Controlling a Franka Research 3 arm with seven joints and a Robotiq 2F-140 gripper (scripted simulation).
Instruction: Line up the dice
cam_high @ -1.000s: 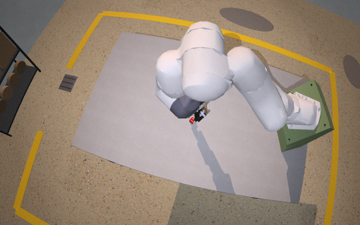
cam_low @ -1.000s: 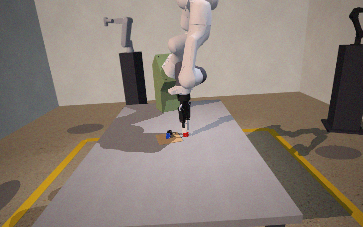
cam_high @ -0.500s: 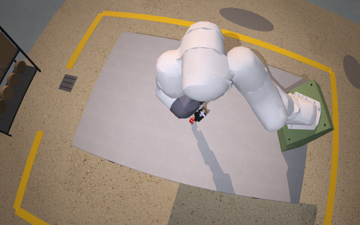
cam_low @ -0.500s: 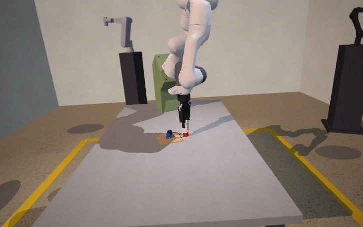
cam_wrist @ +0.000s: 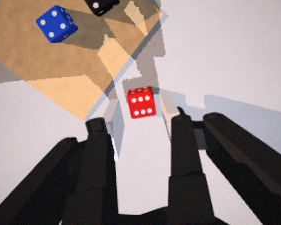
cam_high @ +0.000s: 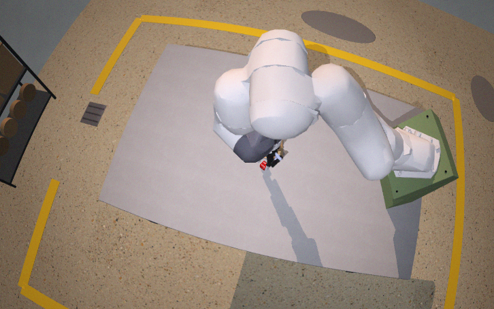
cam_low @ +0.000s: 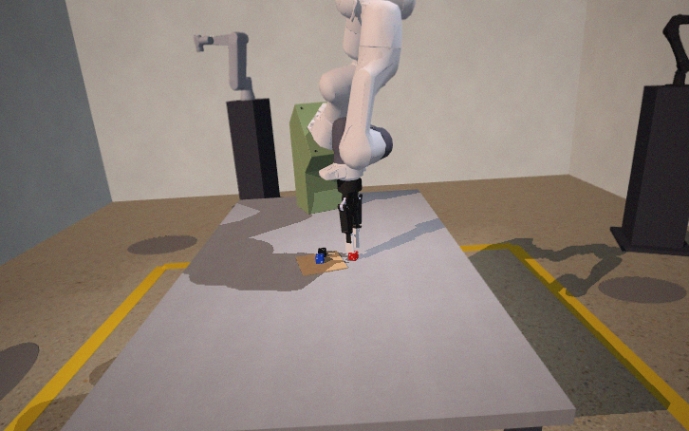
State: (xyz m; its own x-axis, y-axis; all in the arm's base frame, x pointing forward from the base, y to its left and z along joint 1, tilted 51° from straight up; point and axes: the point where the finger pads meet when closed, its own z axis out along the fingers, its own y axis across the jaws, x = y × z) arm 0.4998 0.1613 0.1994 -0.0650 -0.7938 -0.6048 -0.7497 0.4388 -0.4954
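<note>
Right now my hand is 50 mm above the red die. From my hand the other things lie so: tan mat: 60 mm ahead, 90 mm to the right, 60 mm below; black die: 10 mm ahead, 110 mm to the right, 50 mm below; blue die: 60 mm ahead, 90 mm to the right, 50 mm below.
</note>
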